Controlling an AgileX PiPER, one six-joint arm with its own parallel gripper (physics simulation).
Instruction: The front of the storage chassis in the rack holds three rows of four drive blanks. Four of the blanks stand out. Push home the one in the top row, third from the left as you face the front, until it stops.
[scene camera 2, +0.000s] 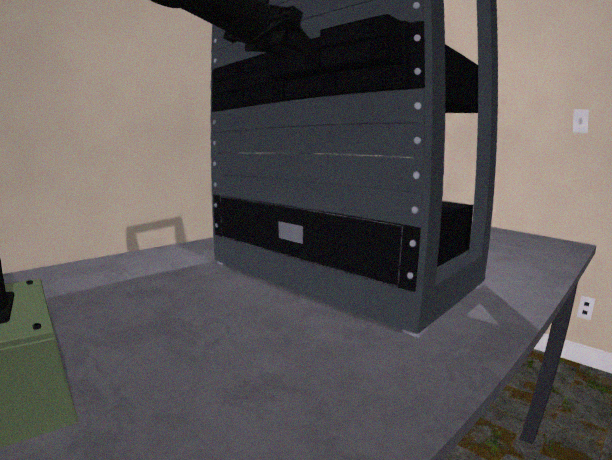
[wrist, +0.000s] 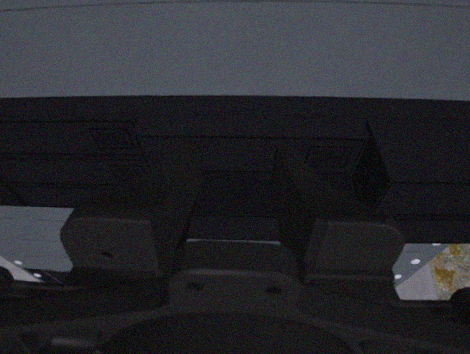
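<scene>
The storage chassis (scene camera 2: 250, 85) (wrist: 240, 115) is a black band across the front of the rack, very dark in both views. In the wrist view a wide top-row blank (wrist: 240, 145) lies straight ahead of the fingers, its latch outline at its right end. Right of it a neighbouring blank (wrist: 425, 155) stands out and shows its dark side face. In the scene view a dark block (scene camera 2: 367, 42) juts out near the chassis's right end. My gripper (scene camera 2: 311, 47) (wrist: 237, 160) is open, fingers apart with no thing between them, its tips close to the chassis front. Whether they touch it is hidden in darkness.
The grey rack (scene camera 2: 431, 175) stands on the table (scene camera 2: 225, 375). Grey filler panels (scene camera 2: 320, 120) (wrist: 235, 50) lie above and below the chassis. A black unit with a light label (scene camera 2: 290, 232) sits low in the rack. A green block (scene camera 2: 30, 380) stands at the left.
</scene>
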